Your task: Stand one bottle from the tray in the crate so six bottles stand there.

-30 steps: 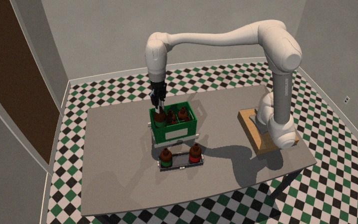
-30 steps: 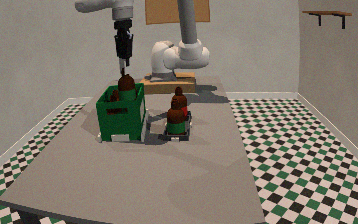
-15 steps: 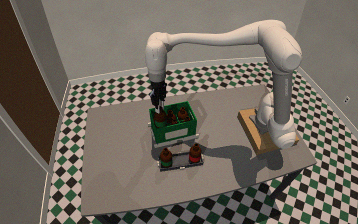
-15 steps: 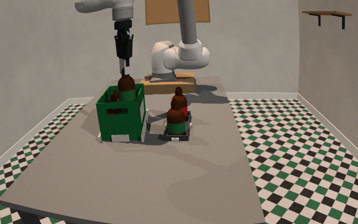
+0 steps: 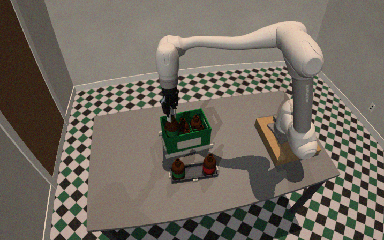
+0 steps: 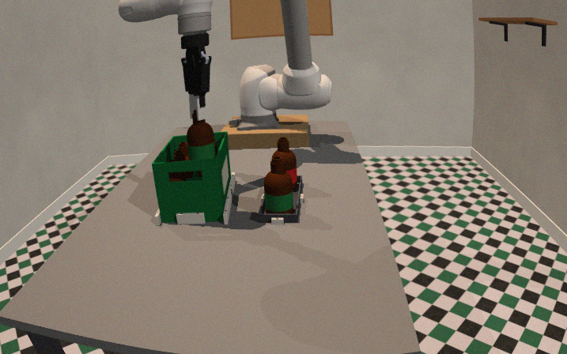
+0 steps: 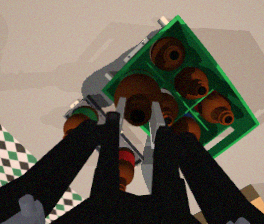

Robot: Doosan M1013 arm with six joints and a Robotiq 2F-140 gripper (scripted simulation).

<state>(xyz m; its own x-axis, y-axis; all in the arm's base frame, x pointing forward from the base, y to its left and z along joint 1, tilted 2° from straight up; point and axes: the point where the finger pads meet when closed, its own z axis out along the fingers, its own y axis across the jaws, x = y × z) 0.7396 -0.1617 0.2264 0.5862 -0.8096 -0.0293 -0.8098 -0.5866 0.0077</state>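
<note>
Now: hand 22 cm above the crate, 9 cm past it and 4 cm to the left of it. From my hand the other things lie so: dark tray 29 cm below, 21 cm to the left, 6 cm behind.
</note>
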